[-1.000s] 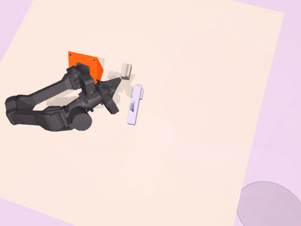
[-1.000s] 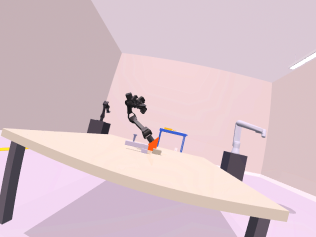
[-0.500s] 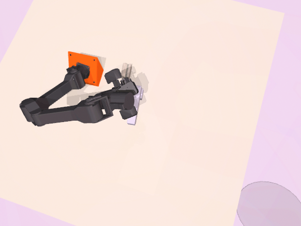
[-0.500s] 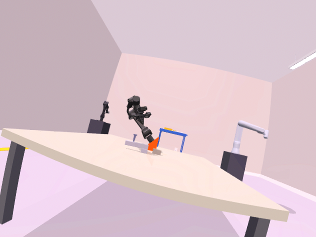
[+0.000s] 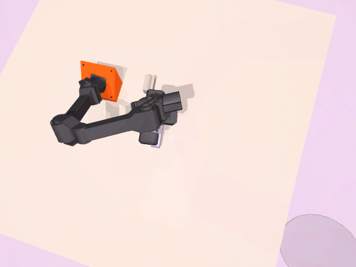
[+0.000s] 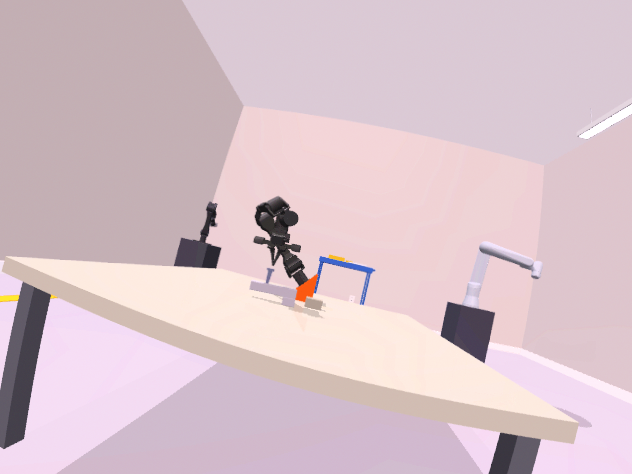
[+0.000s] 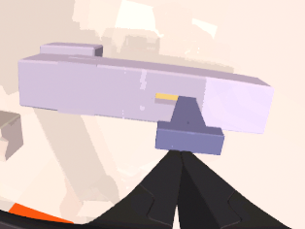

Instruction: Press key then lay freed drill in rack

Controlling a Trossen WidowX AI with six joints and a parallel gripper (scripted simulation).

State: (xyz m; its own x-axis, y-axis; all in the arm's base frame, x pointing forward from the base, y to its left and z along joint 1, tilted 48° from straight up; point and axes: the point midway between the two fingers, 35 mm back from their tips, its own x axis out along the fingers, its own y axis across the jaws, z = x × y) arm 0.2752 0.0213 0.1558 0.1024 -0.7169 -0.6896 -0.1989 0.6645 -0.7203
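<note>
Right now my gripper tip is 40 mm above the small blue key. Round my gripper tip: rack 180 mm to the left, 120 mm below, 100 mm behind.
</note>
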